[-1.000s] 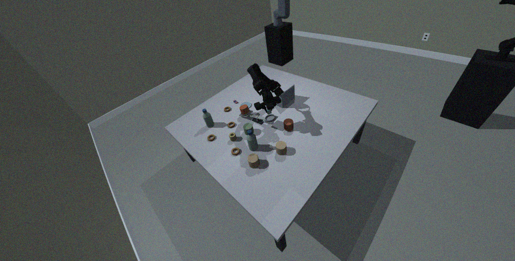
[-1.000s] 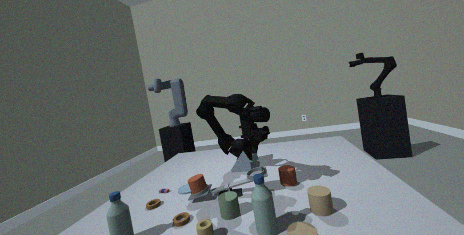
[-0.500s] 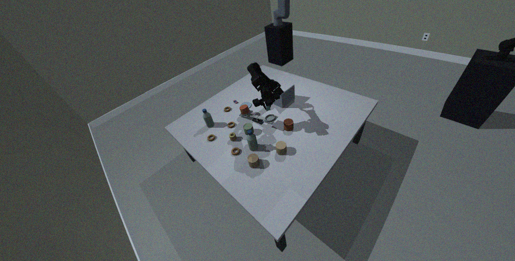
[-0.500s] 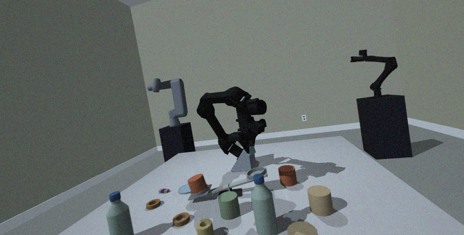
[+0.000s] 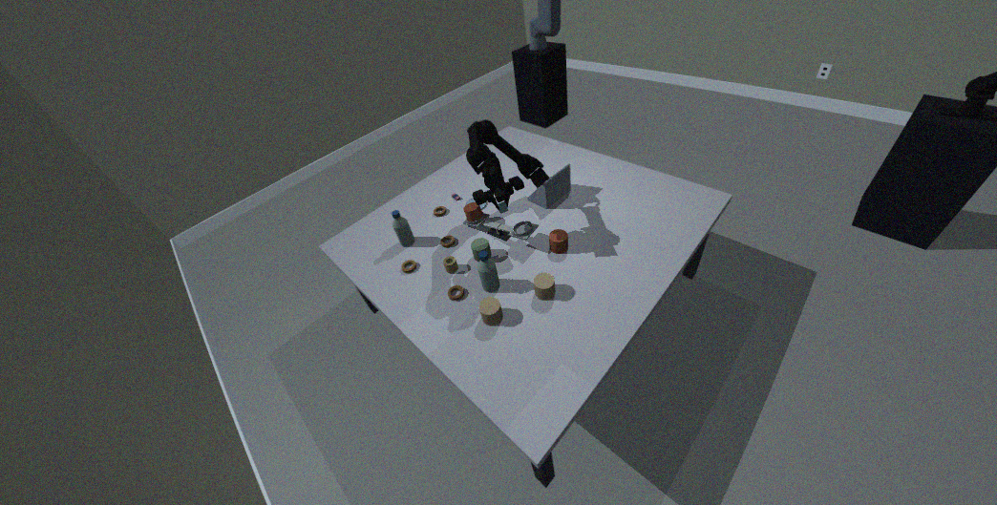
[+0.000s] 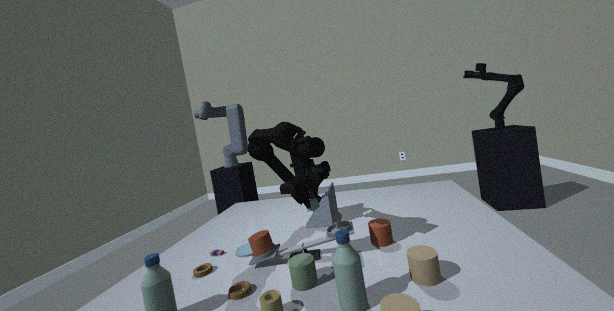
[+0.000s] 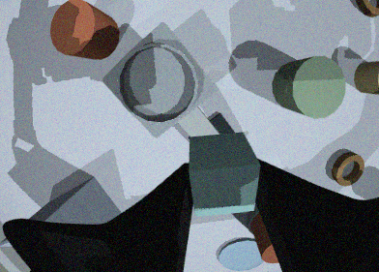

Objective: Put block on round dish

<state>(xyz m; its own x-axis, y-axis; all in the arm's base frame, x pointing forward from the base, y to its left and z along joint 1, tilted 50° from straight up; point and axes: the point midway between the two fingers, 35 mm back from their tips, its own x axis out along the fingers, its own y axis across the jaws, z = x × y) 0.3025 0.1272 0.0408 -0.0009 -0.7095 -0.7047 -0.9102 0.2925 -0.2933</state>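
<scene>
Right now my gripper tip is 8 cm past the pale blue round dish, 29 cm to the left of it and 16 cm above it. The rest, counted from my gripper tip: green cylinder 11 cm ahead, 1 cm to the right, 13 cm below; then pink-and-blue object 6 cm behind, 41 cm to the right, 16 cm below; then teal block 1 cm above.
</scene>
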